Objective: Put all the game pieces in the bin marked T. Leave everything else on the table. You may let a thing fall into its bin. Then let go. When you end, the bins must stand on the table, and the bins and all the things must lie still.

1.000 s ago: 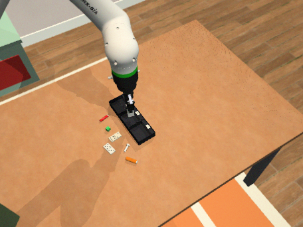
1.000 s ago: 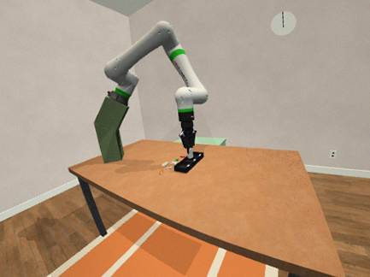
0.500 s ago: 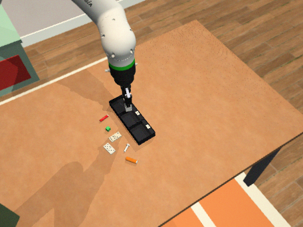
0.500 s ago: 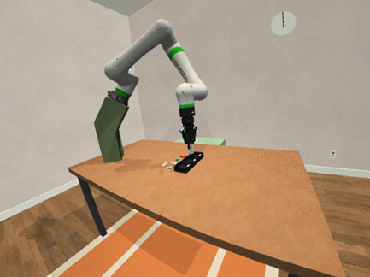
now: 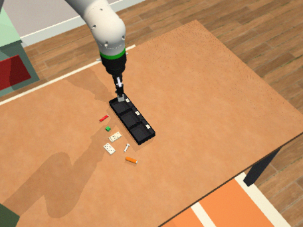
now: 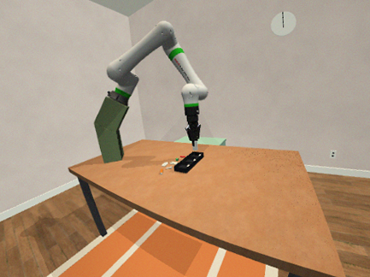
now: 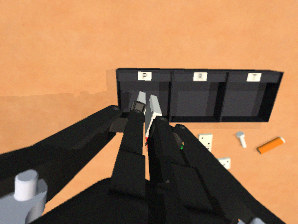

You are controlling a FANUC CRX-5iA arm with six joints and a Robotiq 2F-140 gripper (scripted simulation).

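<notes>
My hand is 10 cm past the green die, 9 cm to the left of it and 9 cm above it. Round my hand: red cylinder 10 cm behind, 9 cm below, 3 cm to the right; black three-compartment bin 8 cm to the right, 8 cm below, 1 cm ahead; domino 14 cm to the right, 9 cm below, 8 cm behind.
</notes>
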